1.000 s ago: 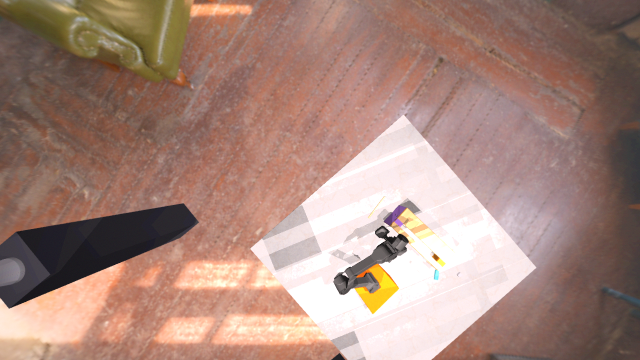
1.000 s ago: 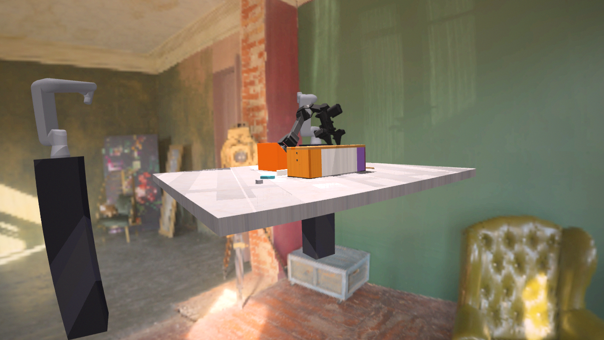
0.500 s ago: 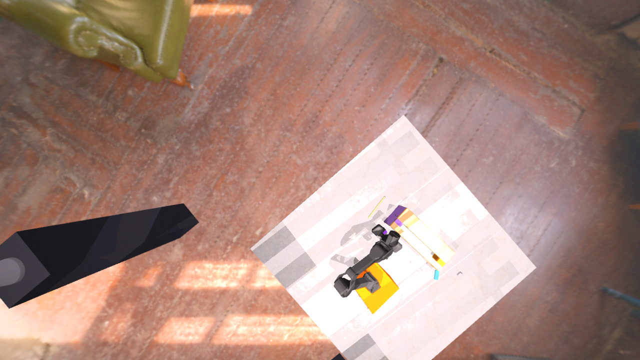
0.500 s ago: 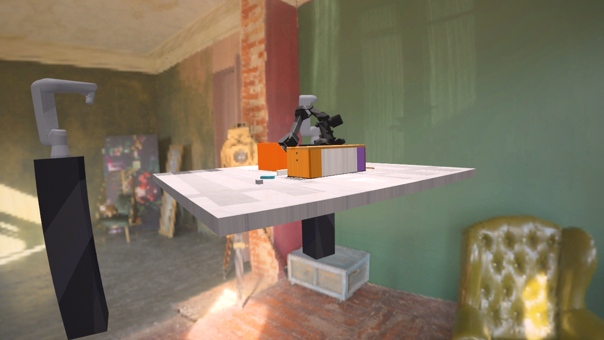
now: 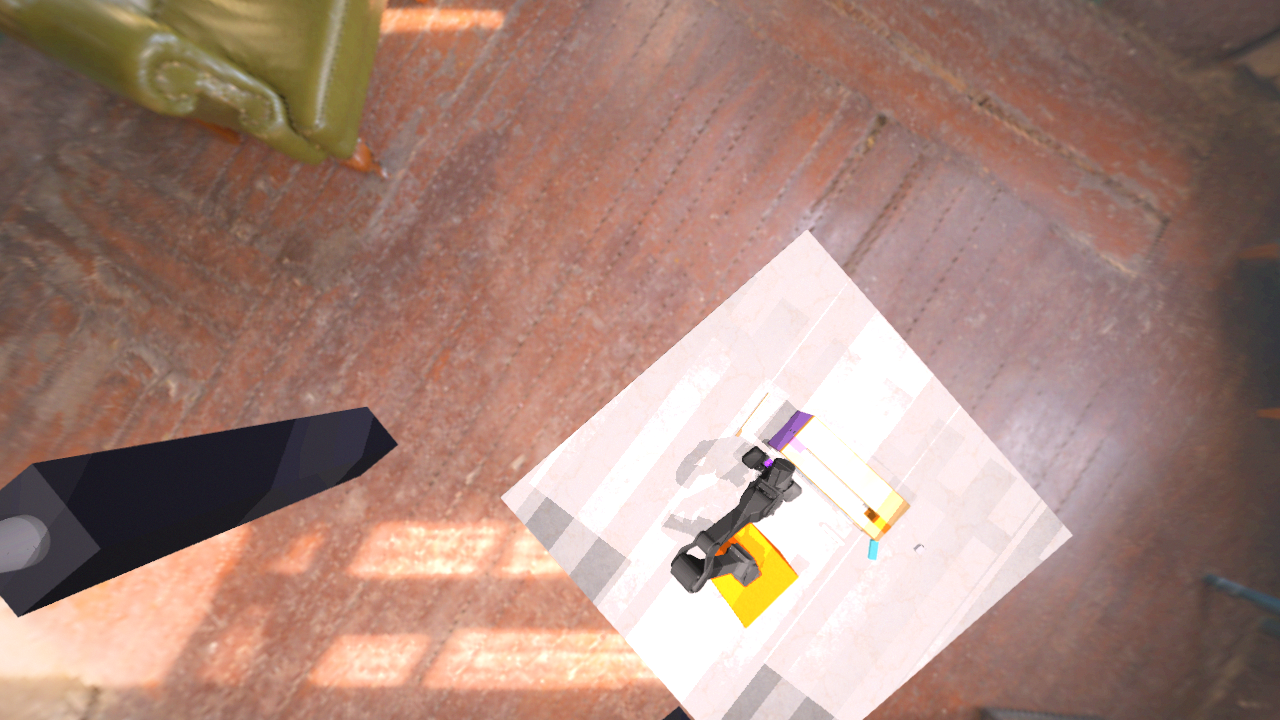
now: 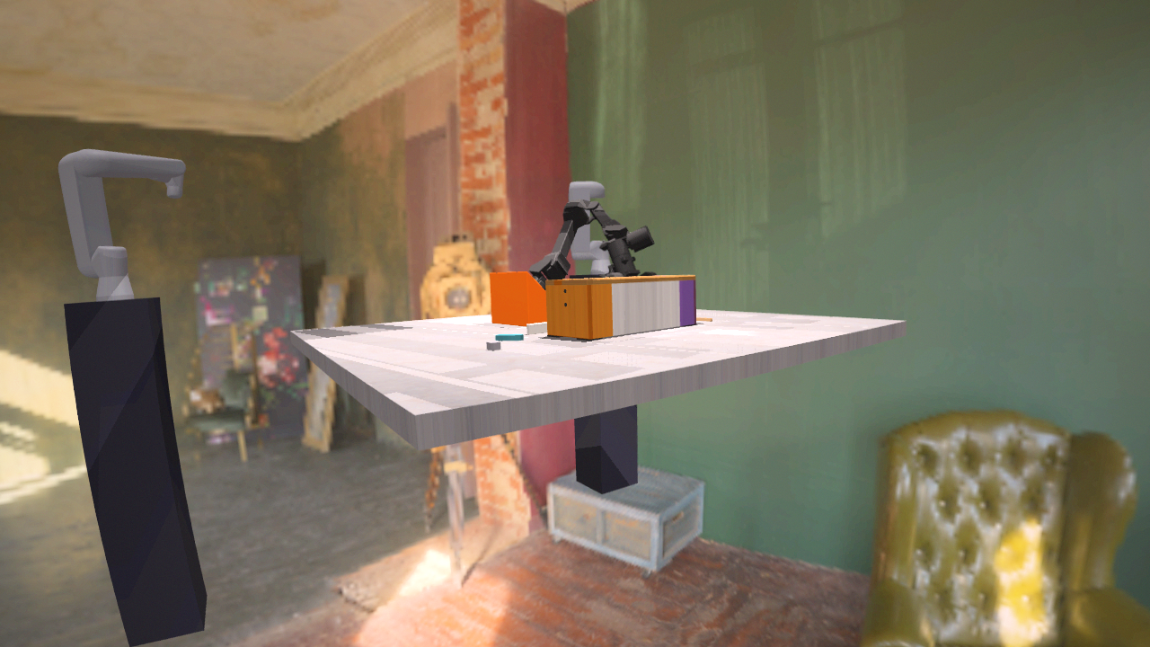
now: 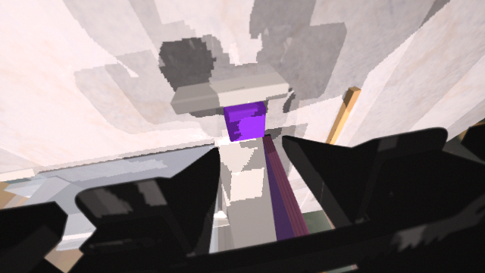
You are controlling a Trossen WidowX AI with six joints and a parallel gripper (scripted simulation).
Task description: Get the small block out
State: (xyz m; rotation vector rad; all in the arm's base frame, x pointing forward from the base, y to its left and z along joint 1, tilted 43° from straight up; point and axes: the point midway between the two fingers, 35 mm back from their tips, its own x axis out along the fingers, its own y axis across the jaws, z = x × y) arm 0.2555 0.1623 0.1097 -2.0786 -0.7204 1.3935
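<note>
The purple block is 20 mm below my gripper tip and 20 mm behind it. Also, from my gripper tip: grey piece (530 mm to the right, 190 mm ahead, 30 mm below); thin orange stick (130 mm to the left, 50 mm ahead, 40 mm below); long box (150 mm to the right, 90 mm ahead, 20 mm above).
</note>
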